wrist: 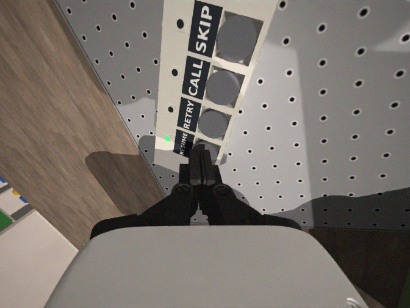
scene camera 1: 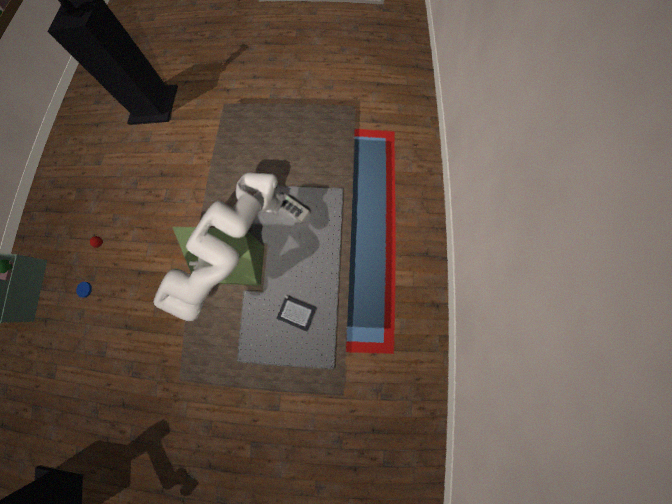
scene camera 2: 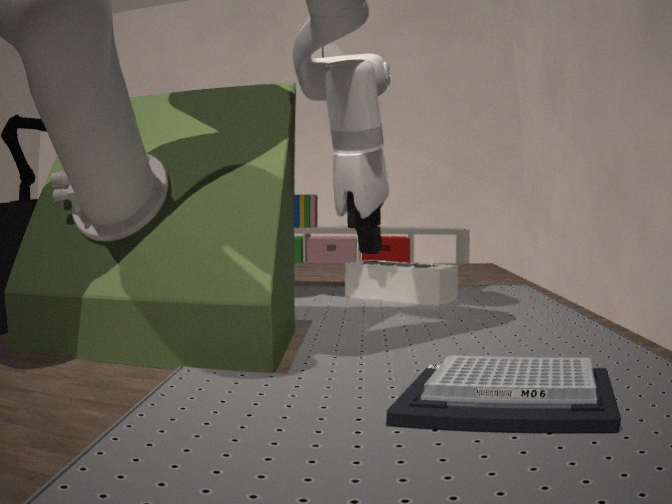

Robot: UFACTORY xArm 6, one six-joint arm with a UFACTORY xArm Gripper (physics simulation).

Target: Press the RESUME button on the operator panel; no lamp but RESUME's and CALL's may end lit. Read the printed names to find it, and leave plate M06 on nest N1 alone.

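Observation:
The cream operator panel stands at the far end of the board. In the wrist view its SKIP button, CALL button, RETRY button and partly hidden RESUME button form a row. RESUME's lamp is lit green; the lamps of RETRY, CALL and SKIP are dark. My gripper is shut and empty, its tips a little above the panel's RESUME end. Plate M06 sits on its dark nest.
The grey perforated board carries the panel and the nest. A green wedge block stands beside it under the arm's base. A blue mat with a red border lies along the other side. A shelf shows behind the panel.

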